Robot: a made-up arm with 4 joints. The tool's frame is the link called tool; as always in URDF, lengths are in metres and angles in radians. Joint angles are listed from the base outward. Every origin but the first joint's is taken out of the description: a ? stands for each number. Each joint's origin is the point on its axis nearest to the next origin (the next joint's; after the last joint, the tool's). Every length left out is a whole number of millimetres.
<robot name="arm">
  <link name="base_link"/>
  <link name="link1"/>
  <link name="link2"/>
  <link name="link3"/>
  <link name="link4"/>
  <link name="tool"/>
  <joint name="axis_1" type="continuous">
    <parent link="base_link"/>
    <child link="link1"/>
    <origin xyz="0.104 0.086 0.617" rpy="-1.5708 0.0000 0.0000"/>
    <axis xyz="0 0 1"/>
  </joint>
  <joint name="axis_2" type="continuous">
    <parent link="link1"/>
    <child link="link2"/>
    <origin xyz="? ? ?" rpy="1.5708 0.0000 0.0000"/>
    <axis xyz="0 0 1"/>
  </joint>
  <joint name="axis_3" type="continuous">
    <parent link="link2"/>
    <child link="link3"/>
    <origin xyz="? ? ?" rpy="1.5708 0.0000 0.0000"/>
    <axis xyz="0 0 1"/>
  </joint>
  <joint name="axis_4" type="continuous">
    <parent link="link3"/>
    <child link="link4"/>
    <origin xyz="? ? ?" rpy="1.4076 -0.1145 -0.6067"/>
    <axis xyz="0 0 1"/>
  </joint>
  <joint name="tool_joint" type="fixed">
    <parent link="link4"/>
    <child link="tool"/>
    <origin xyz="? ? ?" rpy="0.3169 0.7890 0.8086"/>
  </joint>
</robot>
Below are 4 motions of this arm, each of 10 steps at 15 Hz.
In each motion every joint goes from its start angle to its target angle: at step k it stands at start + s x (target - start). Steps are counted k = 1, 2, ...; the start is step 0. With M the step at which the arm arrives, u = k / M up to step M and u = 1 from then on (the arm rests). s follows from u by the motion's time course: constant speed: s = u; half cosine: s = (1 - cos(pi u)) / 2; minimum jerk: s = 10 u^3 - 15 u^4 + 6 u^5.
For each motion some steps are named. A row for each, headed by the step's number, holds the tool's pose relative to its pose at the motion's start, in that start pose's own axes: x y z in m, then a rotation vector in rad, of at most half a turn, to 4 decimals.
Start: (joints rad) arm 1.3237 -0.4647 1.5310 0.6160
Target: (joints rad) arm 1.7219 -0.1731 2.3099 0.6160
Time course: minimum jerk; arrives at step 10
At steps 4, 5, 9, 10:
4: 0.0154 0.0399 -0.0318 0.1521 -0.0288 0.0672
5: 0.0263 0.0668 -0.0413 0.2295 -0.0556 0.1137
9: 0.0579 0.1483 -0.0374 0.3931 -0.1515 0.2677
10: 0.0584 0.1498 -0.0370 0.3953 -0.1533 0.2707

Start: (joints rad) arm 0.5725 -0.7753 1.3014 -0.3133
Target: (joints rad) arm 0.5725 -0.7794 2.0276 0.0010
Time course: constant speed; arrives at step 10
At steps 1, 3, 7, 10:
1: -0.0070 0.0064 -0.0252 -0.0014 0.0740 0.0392
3: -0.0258 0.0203 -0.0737 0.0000 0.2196 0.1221
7: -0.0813 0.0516 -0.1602 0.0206 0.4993 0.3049
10: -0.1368 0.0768 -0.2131 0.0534 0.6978 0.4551

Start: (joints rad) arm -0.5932 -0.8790 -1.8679 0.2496
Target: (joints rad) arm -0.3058 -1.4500 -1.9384 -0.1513
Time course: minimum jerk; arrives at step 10
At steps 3, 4, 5, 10:
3: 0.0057 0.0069 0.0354 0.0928 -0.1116 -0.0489
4: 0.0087 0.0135 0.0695 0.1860 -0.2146 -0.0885
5: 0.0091 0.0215 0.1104 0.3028 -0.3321 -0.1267
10: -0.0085 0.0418 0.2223 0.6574 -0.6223 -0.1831

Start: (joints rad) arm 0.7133 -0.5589 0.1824 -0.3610
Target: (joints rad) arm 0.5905 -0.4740 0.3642 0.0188
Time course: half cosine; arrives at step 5
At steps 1, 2, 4, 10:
1: -0.0018 -0.0019 -0.0083 -0.0095 0.0322 0.0254
2: -0.0068 -0.0058 -0.0298 -0.0316 0.1145 0.0960
4: -0.0198 -0.0092 -0.0772 -0.0661 0.2855 0.2742
10: -0.0222 -0.0091 -0.0852 -0.0699 0.3127 0.3073

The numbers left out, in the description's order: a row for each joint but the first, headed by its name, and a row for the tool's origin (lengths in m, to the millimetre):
axis_2: -0.012 0.034 0.000
axis_3: 0.066 -0.180 0.000
axis_4: 0.400 0.171 0.000
tool: -0.053 -0.073 0.000

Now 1 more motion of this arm.
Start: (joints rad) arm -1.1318 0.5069 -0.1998 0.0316
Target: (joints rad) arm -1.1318 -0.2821 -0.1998 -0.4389
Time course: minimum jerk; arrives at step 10
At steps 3, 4, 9, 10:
3: 0.0107 0.0581 0.0245 0.0259 -0.0672 0.0636
4: 0.0132 0.1146 0.0465 0.0542 -0.1261 0.1268
9: -0.0608 0.3555 0.1191 0.2108 -0.3202 0.4334
10: -0.0626 0.3583 0.1197 0.2131 -0.3220 0.4376

